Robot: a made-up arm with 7 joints.
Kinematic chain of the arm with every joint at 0, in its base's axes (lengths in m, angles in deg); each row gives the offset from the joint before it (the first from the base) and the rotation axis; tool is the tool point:
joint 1: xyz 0 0 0.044 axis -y
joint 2: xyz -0.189 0 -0.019 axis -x
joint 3: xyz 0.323 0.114 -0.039 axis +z
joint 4: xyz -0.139 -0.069 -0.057 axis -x
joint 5: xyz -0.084 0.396 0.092 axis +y
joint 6: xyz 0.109 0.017 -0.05 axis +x
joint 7: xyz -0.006 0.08 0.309 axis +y
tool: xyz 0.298 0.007 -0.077
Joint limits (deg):
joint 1: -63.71..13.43
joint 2: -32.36..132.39
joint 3: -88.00..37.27
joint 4: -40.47..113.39
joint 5: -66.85..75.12
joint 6: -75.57..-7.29
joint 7: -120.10..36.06
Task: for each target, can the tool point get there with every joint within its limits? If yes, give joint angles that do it. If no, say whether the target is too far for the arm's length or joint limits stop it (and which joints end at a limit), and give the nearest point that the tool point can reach.
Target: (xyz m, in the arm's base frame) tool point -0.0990 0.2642 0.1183
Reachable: no: joint limits stop it (at a limit: joint 1, joint 3, joint 4, joint 6, joint 7) | nearest point -0.1572 0.4059 0.1674 | short by 0.161 m
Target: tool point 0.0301 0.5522 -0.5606
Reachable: yes | joints -2.63 0.48 27.50 73.66 -13.46 -24.43 -6.94
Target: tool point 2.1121 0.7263 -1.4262
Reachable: no: too far | nearest point 0.9733 0.3399 -0.6580 | short by 1.427 m
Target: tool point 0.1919 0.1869 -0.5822
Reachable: yes | joints -48.09 65.12 -46.55 -12.72 22.67 -19.99 7.94
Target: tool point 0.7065 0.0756 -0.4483
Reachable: yes | joints -7.65 92.70 -61.34 -28.30 44.64 -64.58 -18.12
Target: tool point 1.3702 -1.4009 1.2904
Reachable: no: too far | nearest point 0.7102 -0.8263 0.5458 | short by 1.149 m
